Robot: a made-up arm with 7 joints. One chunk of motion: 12 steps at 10 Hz.
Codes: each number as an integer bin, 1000 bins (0 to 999) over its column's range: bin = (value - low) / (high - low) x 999, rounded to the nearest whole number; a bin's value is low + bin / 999 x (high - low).
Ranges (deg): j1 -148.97..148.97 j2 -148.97..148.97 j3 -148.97..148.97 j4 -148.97..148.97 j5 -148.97..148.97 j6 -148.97..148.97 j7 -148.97..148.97
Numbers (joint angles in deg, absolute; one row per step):
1: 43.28 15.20 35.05 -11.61 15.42 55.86 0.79
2: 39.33 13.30 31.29 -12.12 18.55 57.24 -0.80
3: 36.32 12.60 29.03 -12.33 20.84 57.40 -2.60
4: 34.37 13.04 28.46 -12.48 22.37 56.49 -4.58
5: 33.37 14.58 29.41 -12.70 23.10 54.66 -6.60
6: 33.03 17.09 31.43 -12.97 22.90 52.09 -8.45
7: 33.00 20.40 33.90 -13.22 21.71 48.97 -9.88
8: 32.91 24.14 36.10 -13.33 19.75 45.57 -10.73
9: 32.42 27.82 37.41 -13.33 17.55 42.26 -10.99
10: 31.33 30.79 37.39 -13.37 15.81 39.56 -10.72
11: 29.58 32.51 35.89 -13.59 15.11 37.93 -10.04
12: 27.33 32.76 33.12 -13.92 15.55 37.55 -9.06
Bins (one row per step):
1: 645 550 617 461 551 687 502
2: 631 544 604 459 562 691 497
3: 621 542 597 458 569 692 491
4: 615 543 595 458 575 689 484
5: 611 548 598 457 577 683 477
6: 610 557 605 456 576 674 471
7: 610 568 613 455 572 664 466
8: 610 580 621 455 566 652 464
9: 608 593 625 455 558 641 463
10: 605 603 625 455 553 632 464
11: 599 609 620 454 550 627 466
12: 591 609 611 453 552 625 469

